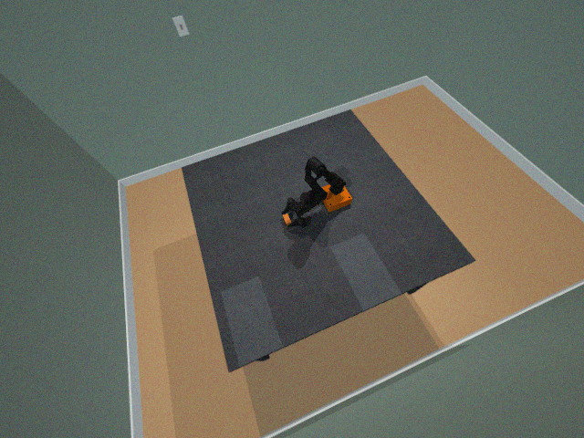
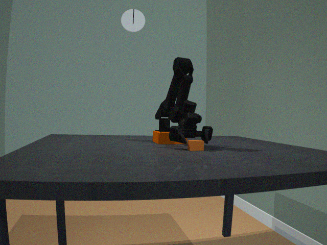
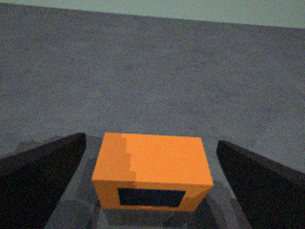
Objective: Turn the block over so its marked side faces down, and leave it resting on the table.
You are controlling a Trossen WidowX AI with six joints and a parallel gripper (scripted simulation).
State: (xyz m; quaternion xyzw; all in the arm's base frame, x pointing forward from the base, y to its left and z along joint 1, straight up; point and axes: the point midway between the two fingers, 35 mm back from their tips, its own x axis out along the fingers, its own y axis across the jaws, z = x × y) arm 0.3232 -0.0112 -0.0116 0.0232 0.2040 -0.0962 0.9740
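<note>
Now: the orange block 20 mm behind my gripper tip and 10 mm below it.
</note>
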